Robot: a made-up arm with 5 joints.
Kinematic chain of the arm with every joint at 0, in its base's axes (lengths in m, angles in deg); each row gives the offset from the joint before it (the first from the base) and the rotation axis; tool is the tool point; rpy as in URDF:
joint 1: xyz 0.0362 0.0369 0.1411 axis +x
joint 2: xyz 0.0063 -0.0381 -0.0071 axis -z
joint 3: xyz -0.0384 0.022 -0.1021 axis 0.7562 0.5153 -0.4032
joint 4: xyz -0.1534 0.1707 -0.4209 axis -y
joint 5: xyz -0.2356 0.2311 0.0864 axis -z
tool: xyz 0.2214 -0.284 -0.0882 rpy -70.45 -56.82 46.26
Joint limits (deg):
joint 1: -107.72..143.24
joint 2: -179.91..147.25
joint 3: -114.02..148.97
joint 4: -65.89..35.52
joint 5: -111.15..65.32
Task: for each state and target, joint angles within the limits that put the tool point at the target. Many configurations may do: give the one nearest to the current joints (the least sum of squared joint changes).
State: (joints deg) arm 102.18 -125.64 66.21 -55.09 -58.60
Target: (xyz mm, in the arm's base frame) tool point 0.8 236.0 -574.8
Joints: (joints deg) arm 91.78 -170.14 56.82 -62.59 -49.21
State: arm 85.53 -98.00 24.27 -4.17 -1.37
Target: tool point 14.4 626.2 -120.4
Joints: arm 101.81 -107.28 5.32 5.52 16.95
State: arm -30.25 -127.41 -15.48 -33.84 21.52
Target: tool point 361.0 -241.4 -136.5
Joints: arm -25.79 -152.11 -25.66 -50.20 47.44
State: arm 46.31 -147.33 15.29 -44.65 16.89
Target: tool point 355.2 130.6 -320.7
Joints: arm 48.92 -161.65 11.64 -35.02 31.22
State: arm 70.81 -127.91 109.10 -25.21 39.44
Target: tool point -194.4 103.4 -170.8
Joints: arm 113.72 -106.61 89.62 -60.55 26.86
